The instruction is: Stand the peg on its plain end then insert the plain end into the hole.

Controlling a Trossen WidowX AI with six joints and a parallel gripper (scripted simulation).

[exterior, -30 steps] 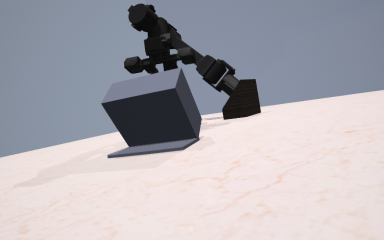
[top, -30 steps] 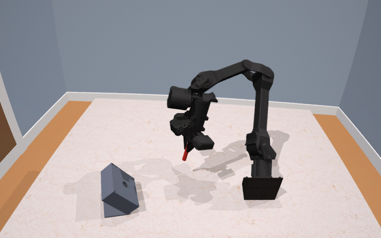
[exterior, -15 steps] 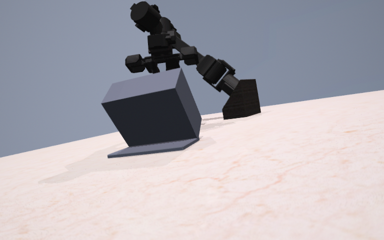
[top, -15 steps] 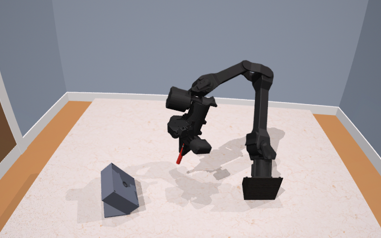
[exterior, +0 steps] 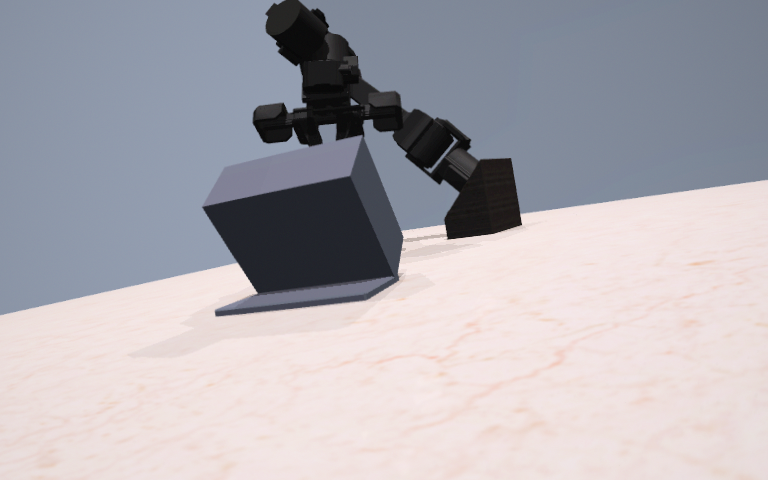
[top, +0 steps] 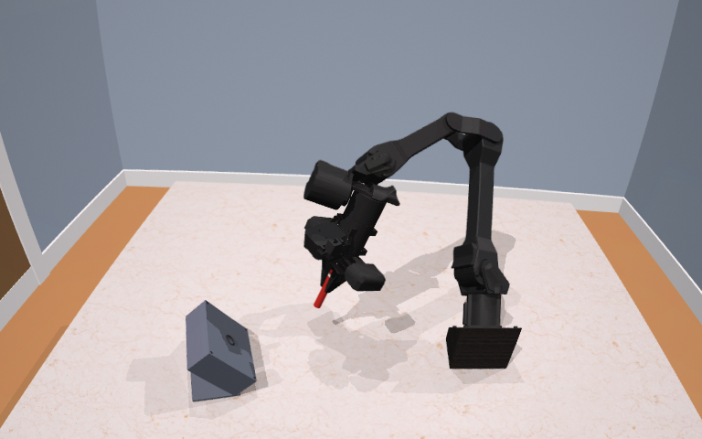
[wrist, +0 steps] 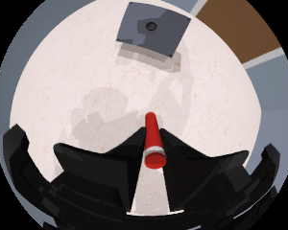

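Now: the grey sloped panel 16 cm ahead of my gripper tip, 14 cm to the left of it and 5 cm below it. From my gripper tip the other things lie so: red peg 2 cm above, 1 cm behind; then grey foot plate 18 cm ahead, 15 cm to the left, 11 cm below.
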